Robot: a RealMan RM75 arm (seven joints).
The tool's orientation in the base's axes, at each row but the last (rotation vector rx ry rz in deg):
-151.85, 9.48, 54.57
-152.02, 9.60, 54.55
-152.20, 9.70, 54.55
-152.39, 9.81, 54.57
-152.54, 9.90, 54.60
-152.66, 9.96, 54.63
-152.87, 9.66, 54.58
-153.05, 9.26, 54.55
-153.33, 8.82, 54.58
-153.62, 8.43, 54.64
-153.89, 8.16, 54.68
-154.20, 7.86, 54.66
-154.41, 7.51, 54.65
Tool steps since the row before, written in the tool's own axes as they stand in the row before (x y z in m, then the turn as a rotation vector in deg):
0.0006, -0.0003, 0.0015, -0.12, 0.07, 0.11
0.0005, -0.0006, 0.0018, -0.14, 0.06, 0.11
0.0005, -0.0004, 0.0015, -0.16, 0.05, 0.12
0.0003, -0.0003, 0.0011, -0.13, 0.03, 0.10
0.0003, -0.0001, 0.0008, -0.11, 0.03, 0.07
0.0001, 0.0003, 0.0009, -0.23, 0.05, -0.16
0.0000, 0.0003, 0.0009, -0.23, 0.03, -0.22
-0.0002, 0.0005, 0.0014, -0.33, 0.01, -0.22
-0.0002, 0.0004, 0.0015, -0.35, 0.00, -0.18
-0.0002, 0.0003, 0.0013, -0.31, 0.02, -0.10
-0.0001, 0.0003, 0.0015, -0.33, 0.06, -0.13
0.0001, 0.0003, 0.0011, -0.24, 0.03, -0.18
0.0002, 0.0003, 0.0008, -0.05, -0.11, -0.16
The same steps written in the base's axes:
-0.0004, 0.0008, -0.0014, -0.17, -0.03, -0.02
-0.0006, 0.0012, -0.0015, -0.19, -0.02, -0.01
-0.0004, 0.0009, -0.0013, -0.21, -0.01, 0.00
-0.0004, 0.0006, -0.0009, -0.17, 0.01, 0.00
-0.0002, 0.0004, -0.0008, -0.13, 0.00, 0.01
-0.0005, 0.0000, -0.0008, -0.09, -0.10, 0.25
-0.0006, 0.0000, -0.0007, -0.05, -0.10, 0.30
-0.0011, 0.0000, -0.0010, -0.13, -0.08, 0.37
-0.0011, 0.0001, -0.0011, -0.16, -0.06, 0.35
-0.0010, 0.0001, -0.0009, -0.18, -0.05, 0.26
-0.0010, 0.0002, -0.0011, -0.19, -0.10, 0.29
-0.0006, 0.0000, -0.0009, -0.08, -0.08, 0.28
-0.0004, -0.0001, -0.0008, 0.08, 0.06, 0.18

